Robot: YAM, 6 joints.
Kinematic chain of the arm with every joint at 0, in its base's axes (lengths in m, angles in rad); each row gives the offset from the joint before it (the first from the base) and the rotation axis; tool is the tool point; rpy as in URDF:
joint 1: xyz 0 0 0.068 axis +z
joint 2: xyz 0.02 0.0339 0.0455 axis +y
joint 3: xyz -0.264 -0.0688 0 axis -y
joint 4: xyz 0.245 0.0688 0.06 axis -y
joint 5: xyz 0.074 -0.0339 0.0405 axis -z
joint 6: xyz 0.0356 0 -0.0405 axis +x
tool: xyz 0 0 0 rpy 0 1.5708 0
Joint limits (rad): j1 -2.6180..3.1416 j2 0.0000..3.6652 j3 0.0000..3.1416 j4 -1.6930..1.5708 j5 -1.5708..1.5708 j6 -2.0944..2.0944
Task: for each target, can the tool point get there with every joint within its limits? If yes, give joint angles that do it. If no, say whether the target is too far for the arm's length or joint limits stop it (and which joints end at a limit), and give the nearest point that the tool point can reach.
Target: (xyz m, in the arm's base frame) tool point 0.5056 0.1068 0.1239
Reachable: yes | joints 0.2528 2.3786 1.5465 0.5169 0.7057 0.2754
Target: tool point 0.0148 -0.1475 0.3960
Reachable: yes | joints -1.2479 0.7463 0.9246 -0.1700 1.1680 -1.1419
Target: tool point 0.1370 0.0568 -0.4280
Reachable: no: joint limits stop it (at a limit: joint 2) | nearest point 0.1501 0.0622 -0.3699 | short by 0.060 m
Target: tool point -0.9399 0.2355 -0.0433
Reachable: no: too far | nearest point -0.6184 0.1549 0.0115 | short by 0.336 m
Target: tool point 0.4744 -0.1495 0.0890
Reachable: yes | joints -0.3303 2.3902 1.3796 0.7367 -0.3563 1.2978
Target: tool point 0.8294 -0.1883 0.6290
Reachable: no: too far | nearest point 0.5380 -0.1222 0.4436 | short by 0.352 m
